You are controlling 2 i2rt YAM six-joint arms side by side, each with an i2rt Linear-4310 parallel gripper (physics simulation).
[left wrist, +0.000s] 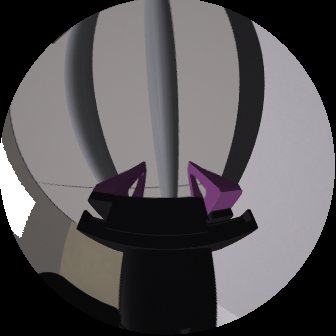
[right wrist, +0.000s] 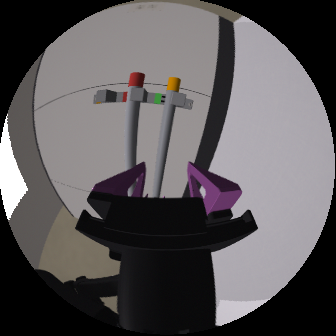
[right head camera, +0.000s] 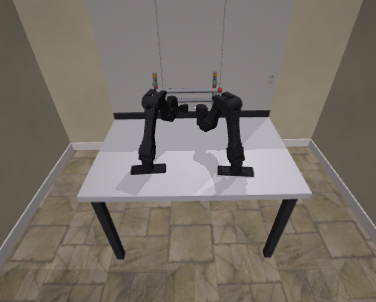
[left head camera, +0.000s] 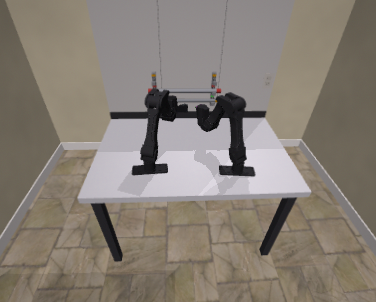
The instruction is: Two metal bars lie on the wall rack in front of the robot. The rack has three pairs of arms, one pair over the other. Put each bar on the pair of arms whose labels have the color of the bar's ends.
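Where they show: left gripper, fingertip midpoint: (left wrist: 166, 165) (right wrist: 155, 195); right gripper, fingertip midpoint: (right wrist: 166, 165); left arm's base, link origin: (right head camera: 148, 169) (left head camera: 150, 169); right arm's base, link origin: (right head camera: 235, 171) (left head camera: 236, 171).
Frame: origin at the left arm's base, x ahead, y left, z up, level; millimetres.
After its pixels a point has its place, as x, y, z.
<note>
The red-ended bar (left head camera: 185, 90) @(502, -258, 250) (right head camera: 192, 90) @(499, -301, 250) (right wrist: 130, 142) @(492, -353, 237) lies on the middle arms of the wall rack (left head camera: 214, 79) @(520, -460, 316) (right head camera: 215, 79) @(520, -461, 312), beside the red label in the right wrist view. The orange-ended bar (left head camera: 192, 100) @(510, -311, 170) (right wrist: 163, 142) @(503, -358, 165) rests on the bottom arms, beside the green label. The top pair, with orange labels, is bare. My left gripper (left wrist: 166, 165) @(540, -164, 165) is partly open; the middle bar in its view lines up between its fingertips. My right gripper (right wrist: 166, 165) @(395, -356, 166) is also partly open, with the orange-ended bar running toward the gap between its fingertips. Finger contact is hidden in both head views.
Both arms reach over the white table (left head camera: 185, 187) @(-154, -183, 0) (right head camera: 185, 187) @(-156, -200, 0), their wrists close together in front of the rack. A dark strip (left head camera: 130, 115) @(587, 149, 30) (right head camera: 132, 115) @(588, 155, 34) (right wrist: 217, 100) @(538, -494, 38) runs along the wall base below the rack. Two thin lines run up the wall above the rack.
</note>
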